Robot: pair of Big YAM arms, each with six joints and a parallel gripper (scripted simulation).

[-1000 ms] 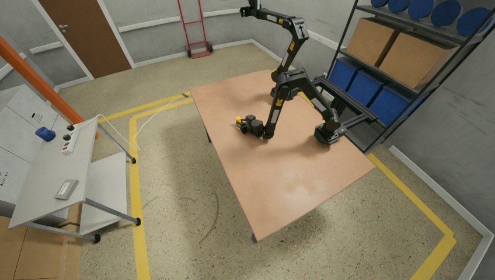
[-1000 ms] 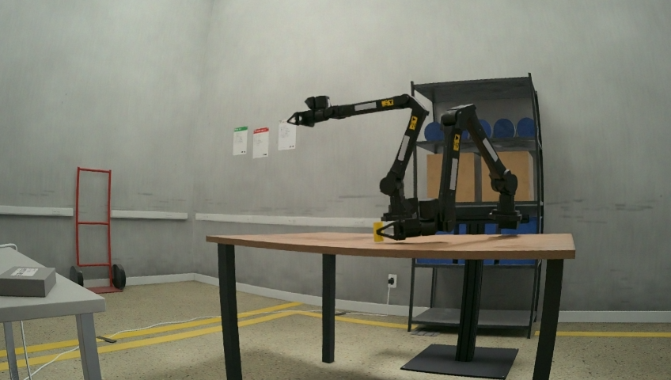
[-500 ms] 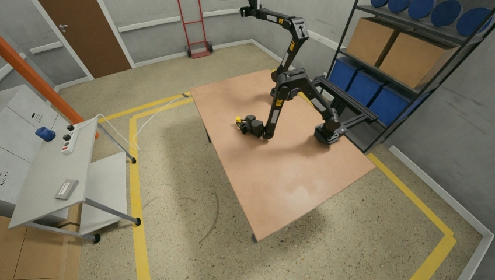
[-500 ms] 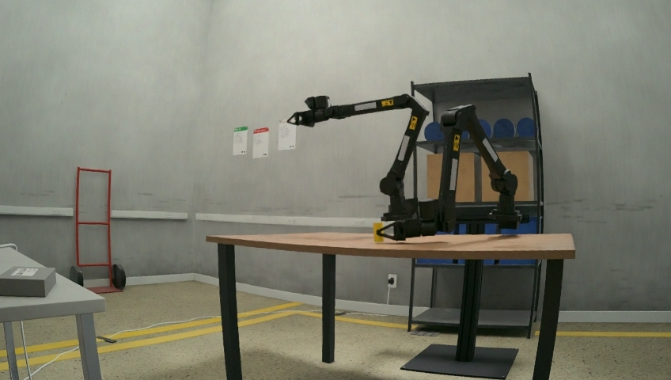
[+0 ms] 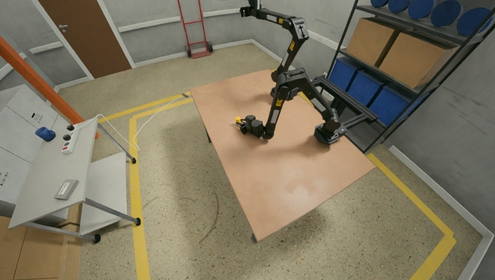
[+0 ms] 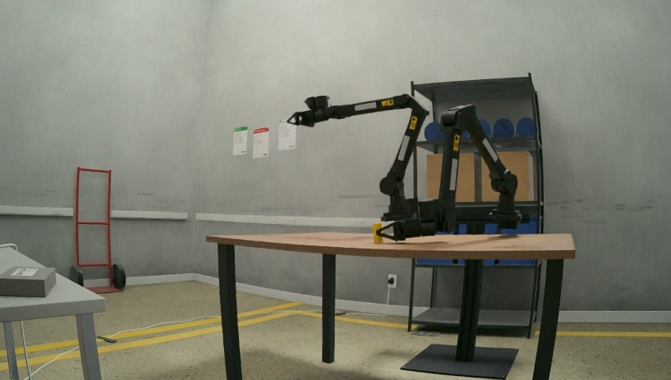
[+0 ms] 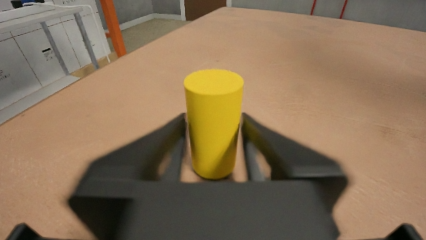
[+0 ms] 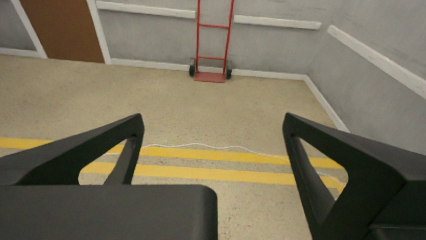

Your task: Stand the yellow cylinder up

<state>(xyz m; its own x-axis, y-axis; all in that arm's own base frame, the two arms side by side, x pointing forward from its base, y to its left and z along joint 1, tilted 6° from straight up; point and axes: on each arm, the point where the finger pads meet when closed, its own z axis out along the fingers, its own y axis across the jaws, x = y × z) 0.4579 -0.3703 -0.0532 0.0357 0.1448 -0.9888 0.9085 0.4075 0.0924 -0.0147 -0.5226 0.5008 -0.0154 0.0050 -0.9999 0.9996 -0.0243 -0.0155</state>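
The yellow tall cylinder is right at my left hand.
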